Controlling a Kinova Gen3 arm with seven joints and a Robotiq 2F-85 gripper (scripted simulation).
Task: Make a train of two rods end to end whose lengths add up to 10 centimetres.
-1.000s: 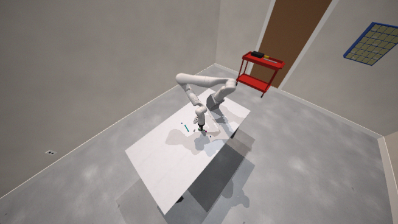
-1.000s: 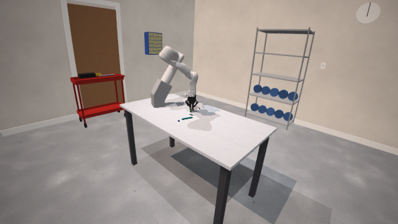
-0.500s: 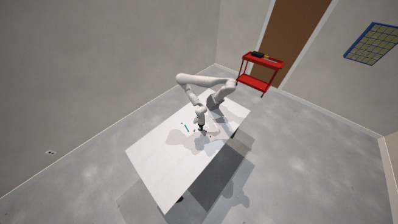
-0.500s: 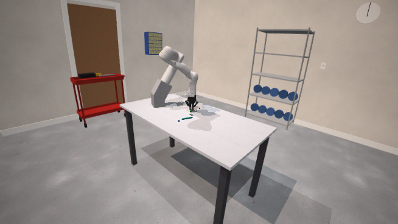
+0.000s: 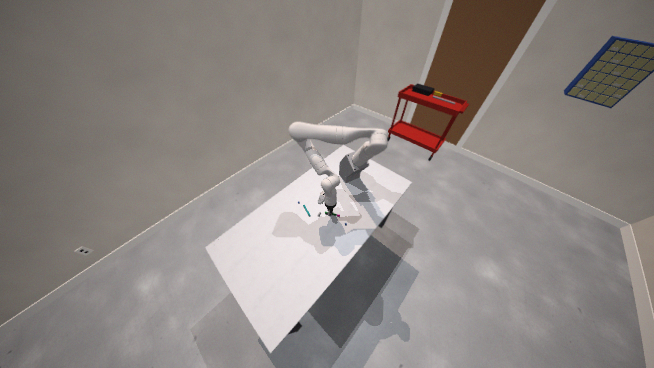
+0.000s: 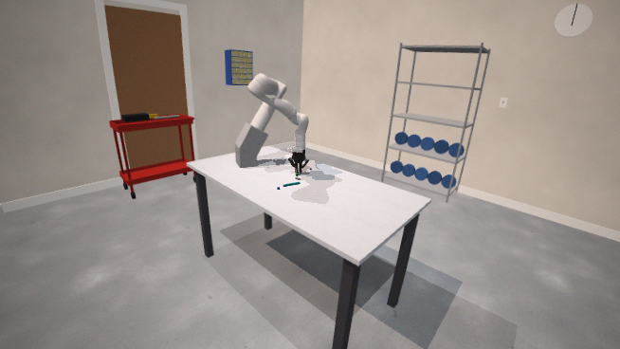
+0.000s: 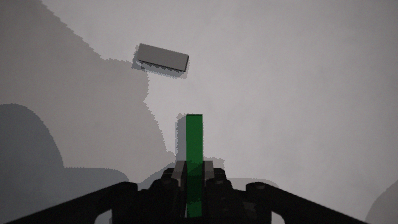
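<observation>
My gripper is now 1 cm above the green rod. Round my hand: grey rod (6 cm ahead, 5 cm to the right, 2 cm below); turquoise rod (12 cm to the right, 11 cm ahead, 2 cm below); magenta rod (4 cm to the left, 3 cm behind, 2 cm below).
</observation>
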